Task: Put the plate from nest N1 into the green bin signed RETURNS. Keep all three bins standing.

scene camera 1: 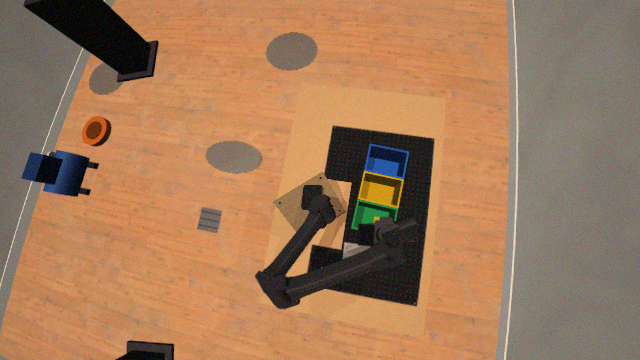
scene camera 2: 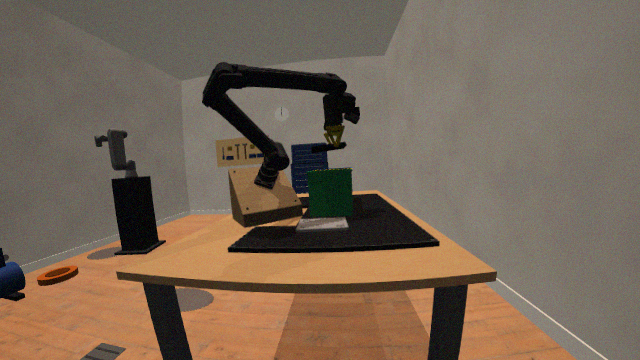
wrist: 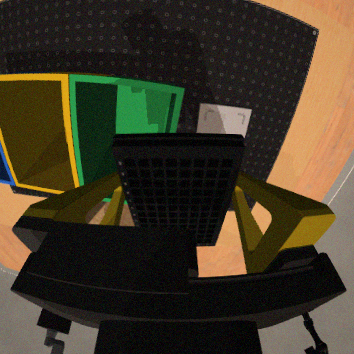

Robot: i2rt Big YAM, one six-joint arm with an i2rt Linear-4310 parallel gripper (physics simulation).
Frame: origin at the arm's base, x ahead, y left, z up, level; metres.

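Seen in the pictures: gripper, fingertip midpoint: (scene camera 2: 335,148) (wrist: 177,175); arm's base at its link origin: (scene camera 1: 311,196) (scene camera 2: 266,178).
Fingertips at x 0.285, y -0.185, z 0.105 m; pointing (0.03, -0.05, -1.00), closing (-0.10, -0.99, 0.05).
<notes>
Pixels of each thing's middle, then the offset from my fingertips to it. Level surfaces: height alone.
- black gridded plate at the middle of its body: (wrist: 177,205) (scene camera 2: 328,147) (scene camera 1: 374,235) 0.027 m back, 0.003 m left, 0.005 m up
- green bin at the middle of its body: (wrist: 133,130) (scene camera 2: 331,191) (scene camera 1: 372,219) 0.010 m back, 0.071 m left, 0.173 m down
- light grey nest at the middle of its body: (wrist: 219,139) (scene camera 2: 322,224) (scene camera 1: 359,256) 0.080 m back, 0.106 m right, 0.255 m down
- yellow bin at the middle of its body: (wrist: 64,122) (scene camera 1: 378,192) 0.028 m ahead, 0.197 m left, 0.173 m down
- blue bin at the middle of its body: (wrist: 9,118) (scene camera 1: 383,166) 0.065 m ahead, 0.323 m left, 0.173 m down
- black mat at its surface level: 0.263 m down
The black gridded plate (scene camera 1: 367,234) (scene camera 2: 322,148) (wrist: 175,190) is between the yellow fingers of my gripper (scene camera 2: 335,143) (wrist: 177,175), which is shut on it. The plate is roughly level and hangs above the rim height of the green bin (scene camera 1: 363,215) (scene camera 2: 330,192) (wrist: 95,125). In the wrist view it covers part of the bin's near side. The bin stands upright; its sign is not readable. The light grey nest (scene camera 1: 352,248) (scene camera 2: 322,224) (wrist: 235,121) beside it holds no plate; its label is not readable.
The yellow bin (scene camera 1: 381,191) (wrist: 37,125) and blue bin (scene camera 1: 387,162) (wrist: 4,167) stand upright in a row with the green one on the black mat (scene camera 1: 420,200) (scene camera 2: 390,230) (wrist: 280,75). A wooden sloped base (scene camera 1: 295,200) (scene camera 2: 270,202) stands under the arm.
</notes>
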